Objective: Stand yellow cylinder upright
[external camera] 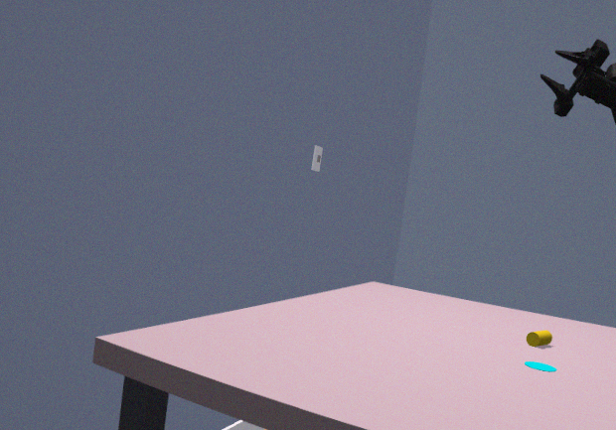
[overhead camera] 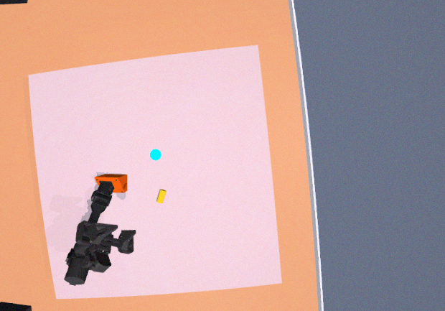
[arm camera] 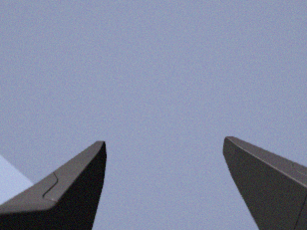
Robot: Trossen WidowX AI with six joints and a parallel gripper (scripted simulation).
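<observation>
The yellow tall cylinder lies 60 mm behind my gripper tip, 50 mm to the right of it and 630 mm below it. Round my gripper tip: cyan circle: 100 mm behind, 170 mm to the left, 640 mm below.
</observation>
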